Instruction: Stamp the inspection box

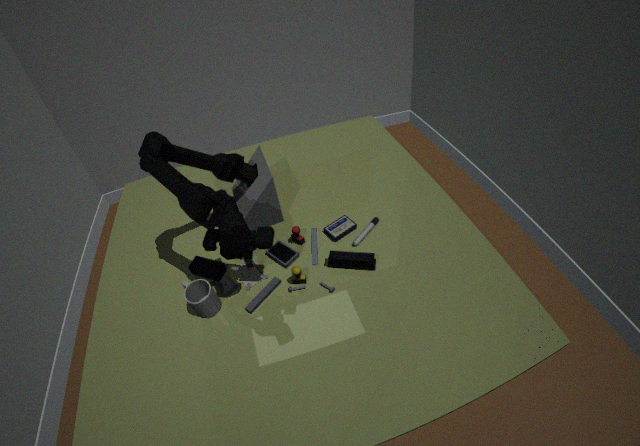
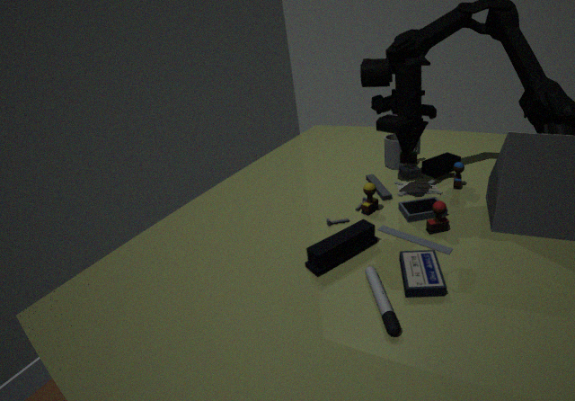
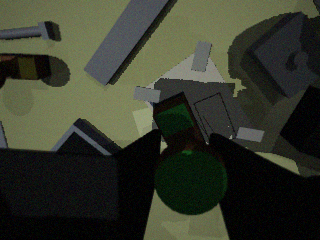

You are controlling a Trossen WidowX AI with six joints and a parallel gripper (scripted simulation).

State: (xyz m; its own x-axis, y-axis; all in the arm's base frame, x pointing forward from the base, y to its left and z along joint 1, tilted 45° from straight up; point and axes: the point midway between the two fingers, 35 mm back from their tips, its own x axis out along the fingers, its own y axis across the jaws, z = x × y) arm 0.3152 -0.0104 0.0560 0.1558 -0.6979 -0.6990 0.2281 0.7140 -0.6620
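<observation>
My gripper tip is now 50 mm short of the yellow-knobbed stamp, 130 mm to the right of it and 80 mm above it. Also, from my gripper tip: dark ink pad 60 mm behind, 90 mm to the left, 90 mm below; then blue-knobbed stamp 120 mm behind, 70 mm to the right, 80 mm below; then green-knobbed stamp right at my gripper tip.
</observation>
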